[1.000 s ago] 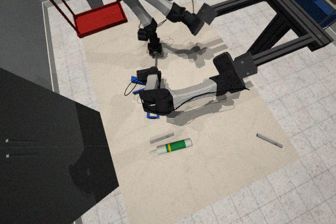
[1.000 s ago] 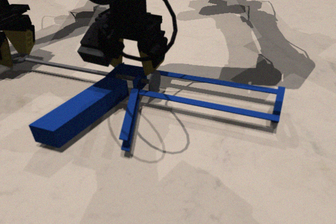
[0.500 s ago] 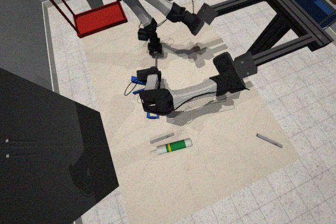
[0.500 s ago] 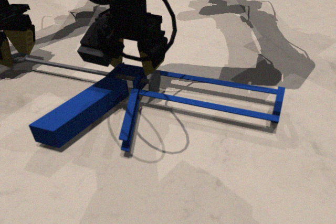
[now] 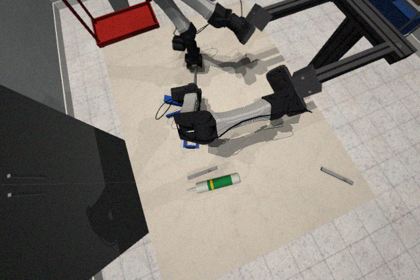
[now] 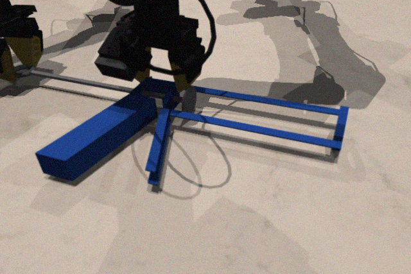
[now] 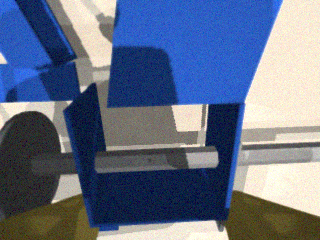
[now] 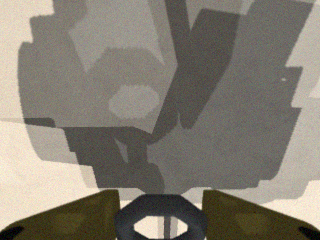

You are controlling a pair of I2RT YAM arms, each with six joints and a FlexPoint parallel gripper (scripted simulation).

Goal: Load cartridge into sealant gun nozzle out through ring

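Note:
The thumb plate lies 30 mm to the right of my left hand and 10 mm below it. Also, from my left hand: cartridge (100 mm ahead, 440 mm to the left, 10 mm below); plunger rod (30 mm behind, 100 mm to the right, 10 mm below).

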